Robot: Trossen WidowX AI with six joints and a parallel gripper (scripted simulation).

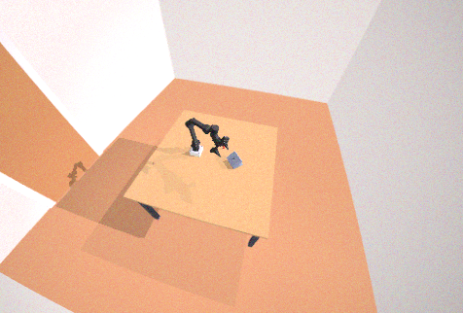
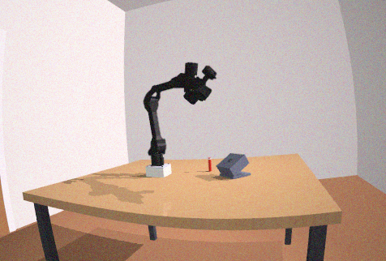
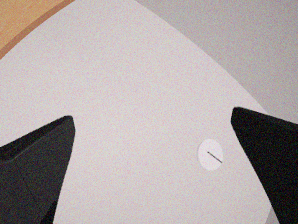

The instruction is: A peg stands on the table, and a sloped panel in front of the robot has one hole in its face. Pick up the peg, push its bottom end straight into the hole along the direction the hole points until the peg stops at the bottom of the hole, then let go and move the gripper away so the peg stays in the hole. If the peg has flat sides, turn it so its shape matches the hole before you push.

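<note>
My gripper tip is now 40 cm to the right of the red square peg, 38 cm above it and 6 cm past it. The rest, counted from my gripper tip: grey sloped panel (38 cm below, 22 cm to the left, 7 cm ahead).
</note>
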